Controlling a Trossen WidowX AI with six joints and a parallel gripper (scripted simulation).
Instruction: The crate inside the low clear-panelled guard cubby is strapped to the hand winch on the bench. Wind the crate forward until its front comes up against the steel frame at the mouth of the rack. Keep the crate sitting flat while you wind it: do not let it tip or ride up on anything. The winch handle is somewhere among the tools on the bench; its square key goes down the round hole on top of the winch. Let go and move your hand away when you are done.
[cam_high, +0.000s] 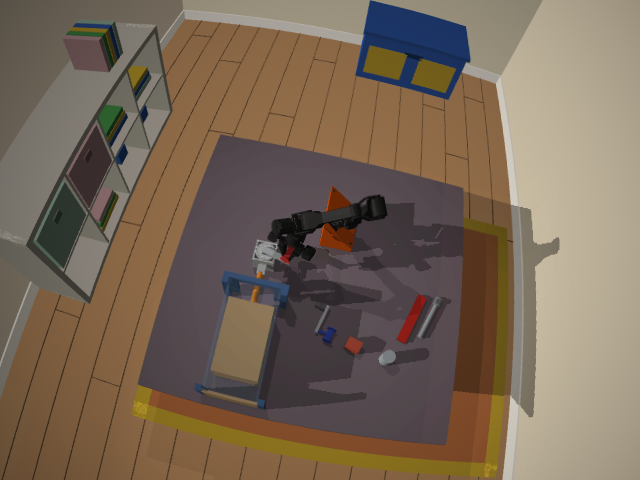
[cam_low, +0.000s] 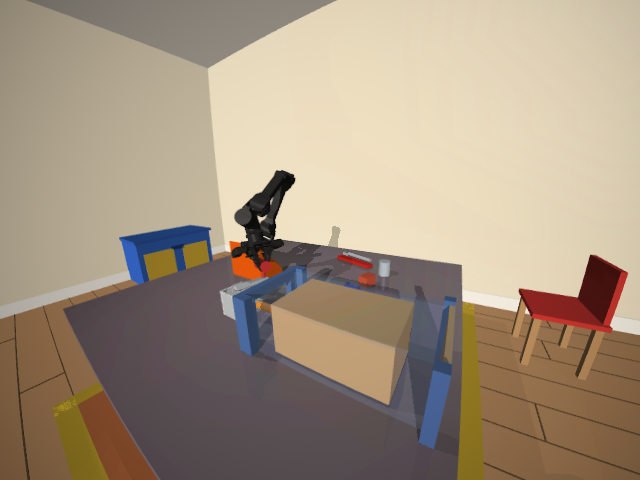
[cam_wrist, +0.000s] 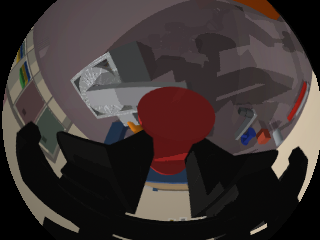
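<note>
Right now my gripper tip is 2 cm past the winch handle, 3 cm to the left of it and 3 cm above it. Round my gripper tip: blue frame (13 cm ahead, 8 cm to the right, 3 cm below); then grey winch (4 cm behind, 11 cm to the right, 10 cm below); then red grip (1 cm behind).
</note>
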